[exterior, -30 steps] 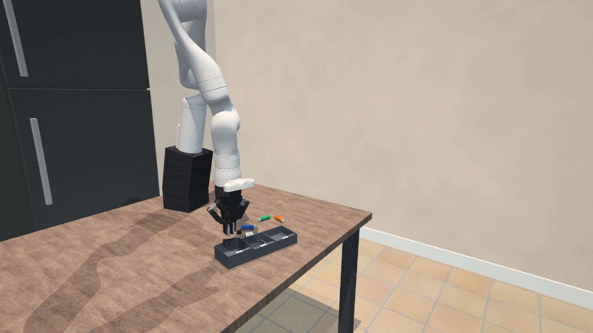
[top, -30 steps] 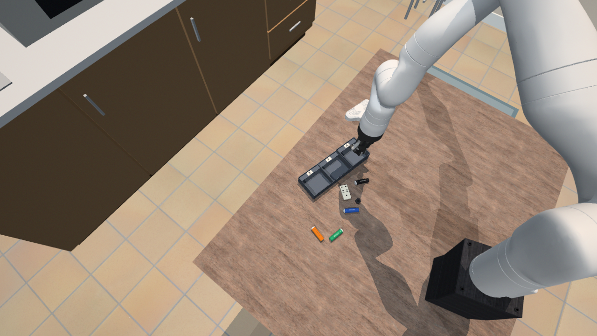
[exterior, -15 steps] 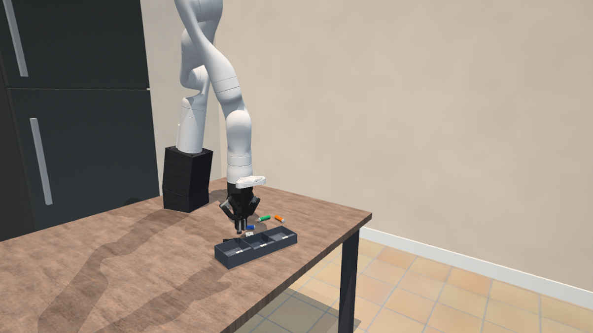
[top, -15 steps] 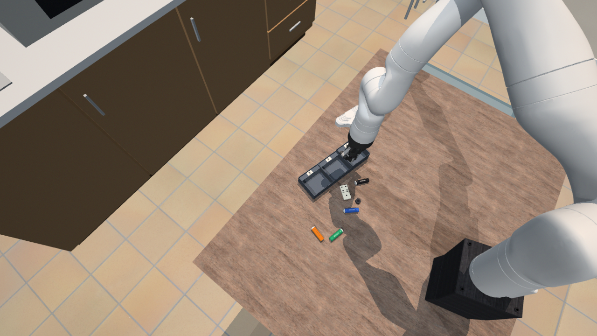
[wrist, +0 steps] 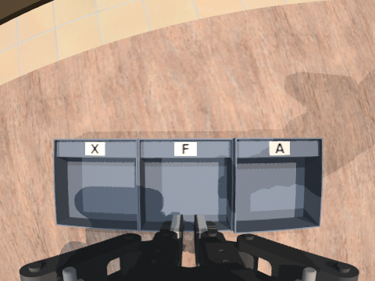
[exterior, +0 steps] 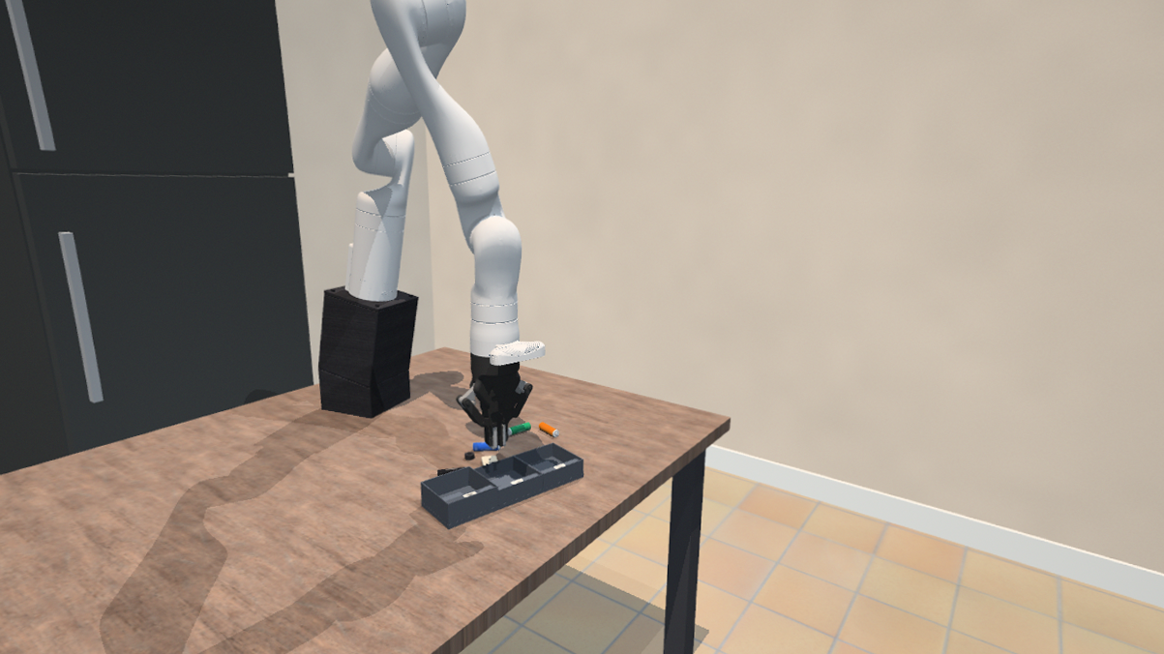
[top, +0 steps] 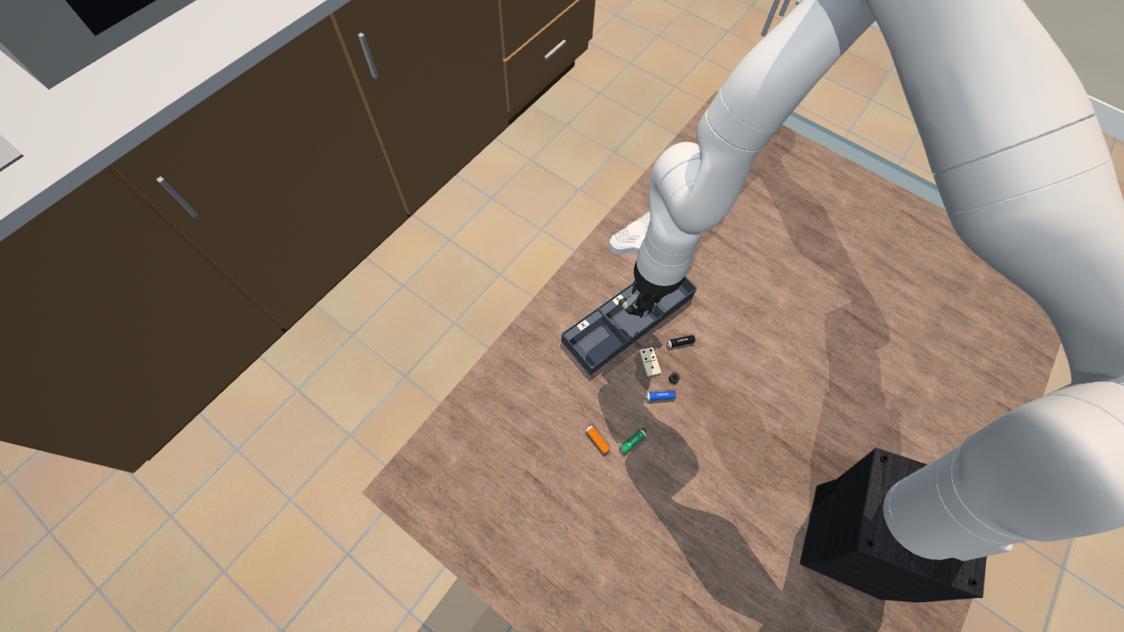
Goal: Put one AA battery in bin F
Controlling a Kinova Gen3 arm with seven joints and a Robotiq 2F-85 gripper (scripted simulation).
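My gripper is now 2 cm short of the dark bin row, 1 cm to the left of it and 7 cm above it. Round my hand: small black nut: 10 cm behind, 6 cm to the left, 8 cm below; then white domino: 4 cm behind, 5 cm to the left, 8 cm below; then black battery: 8 cm behind, 1 cm to the right, 8 cm below.
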